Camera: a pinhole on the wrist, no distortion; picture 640 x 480 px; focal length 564.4 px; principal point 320.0 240.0 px. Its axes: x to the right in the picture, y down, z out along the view. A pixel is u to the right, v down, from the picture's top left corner.
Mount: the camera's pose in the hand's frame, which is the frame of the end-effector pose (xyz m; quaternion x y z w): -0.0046 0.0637 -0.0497 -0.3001 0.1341 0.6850 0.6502
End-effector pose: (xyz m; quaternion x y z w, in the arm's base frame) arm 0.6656 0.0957 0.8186 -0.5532 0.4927 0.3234 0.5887
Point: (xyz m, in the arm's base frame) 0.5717 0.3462 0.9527
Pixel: outside the picture
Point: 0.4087 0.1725 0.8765
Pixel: outside the picture
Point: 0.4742 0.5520 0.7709
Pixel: 209.5 197.8
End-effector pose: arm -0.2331 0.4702 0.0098 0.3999 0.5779 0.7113 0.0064
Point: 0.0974 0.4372 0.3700
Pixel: 587.2 157.4
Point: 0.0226 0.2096 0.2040
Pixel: outside the picture
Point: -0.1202 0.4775 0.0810
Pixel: 159.0 229.4
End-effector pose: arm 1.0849 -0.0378 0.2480 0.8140 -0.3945 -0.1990 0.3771
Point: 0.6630 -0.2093 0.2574
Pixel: 258.9 250.0
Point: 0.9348 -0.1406 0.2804
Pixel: 202.4 119.9
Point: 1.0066 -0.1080 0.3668
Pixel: 586.5 52.4
